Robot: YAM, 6 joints.
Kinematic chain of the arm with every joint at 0, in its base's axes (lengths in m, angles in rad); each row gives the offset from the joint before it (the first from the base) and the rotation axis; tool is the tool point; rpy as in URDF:
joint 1: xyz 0 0 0.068 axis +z
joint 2: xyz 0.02 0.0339 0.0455 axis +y
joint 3: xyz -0.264 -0.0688 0 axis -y
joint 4: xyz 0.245 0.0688 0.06 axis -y
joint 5: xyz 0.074 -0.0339 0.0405 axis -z
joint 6: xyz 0.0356 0 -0.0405 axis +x
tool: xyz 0 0 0 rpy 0 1.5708 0
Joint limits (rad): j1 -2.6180..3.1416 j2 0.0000..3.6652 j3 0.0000..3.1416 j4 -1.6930..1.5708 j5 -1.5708..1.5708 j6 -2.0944..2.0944
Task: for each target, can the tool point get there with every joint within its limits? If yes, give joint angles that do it. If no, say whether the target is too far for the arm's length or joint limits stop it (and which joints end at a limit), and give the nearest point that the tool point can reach.
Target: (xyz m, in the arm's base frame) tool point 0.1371 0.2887 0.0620
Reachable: yes | joints 1.2216 2.1201 0.6086 1.1181 1.0073 -0.7021
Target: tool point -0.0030 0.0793 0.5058
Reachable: yes | joints -1.4908 0.2832 1.0272 0.6937 -0.0935 -0.5225
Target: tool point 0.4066 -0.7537 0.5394
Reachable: no: too far | nearest point 0.2743 -0.5084 0.3975 | short by 0.313 m
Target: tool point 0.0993 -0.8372 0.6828
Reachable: no: too far | nearest point 0.0630 -0.5310 0.4695 | short by 0.375 m
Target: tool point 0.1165 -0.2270 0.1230
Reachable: yes | joints -1.0446 1.6887 0.8330 -0.7360 0.3821 1.2056
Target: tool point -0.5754 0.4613 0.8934
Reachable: no: too far | nearest point -0.3462 0.2775 0.5741 | short by 0.434 m
